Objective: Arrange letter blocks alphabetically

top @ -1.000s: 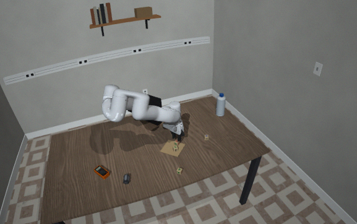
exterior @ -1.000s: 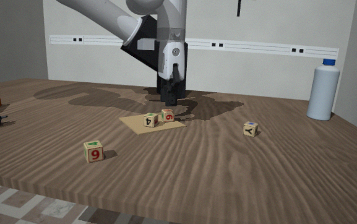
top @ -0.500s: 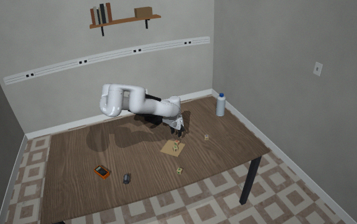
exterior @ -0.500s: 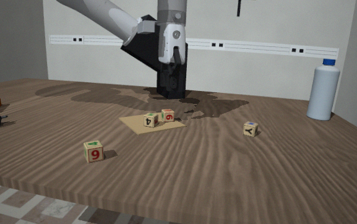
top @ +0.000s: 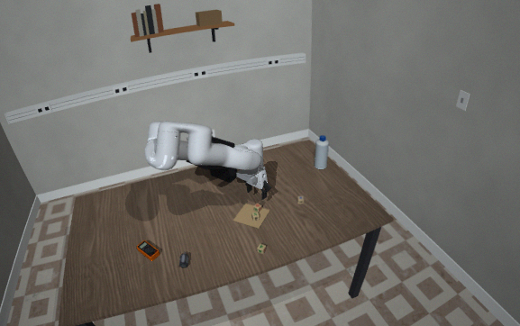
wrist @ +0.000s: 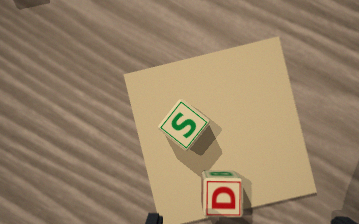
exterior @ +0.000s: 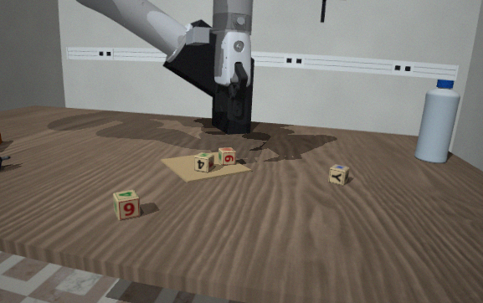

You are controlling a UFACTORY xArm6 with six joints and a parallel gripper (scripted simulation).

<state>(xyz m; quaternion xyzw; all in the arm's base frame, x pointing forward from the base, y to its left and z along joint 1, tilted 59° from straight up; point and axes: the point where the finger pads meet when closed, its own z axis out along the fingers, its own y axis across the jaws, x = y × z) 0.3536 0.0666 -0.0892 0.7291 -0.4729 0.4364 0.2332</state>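
The tan mat is 10 mm ahead of my hand, 50 mm to the right of it and 110 mm below it. The rest, counted from my hand: white bottle: 40 mm behind, 540 mm to the left, 20 mm below; orange meter: 110 mm behind, 570 mm to the right, 100 mm below; grey device: 40 mm ahead, 460 mm to the right, 100 mm below.
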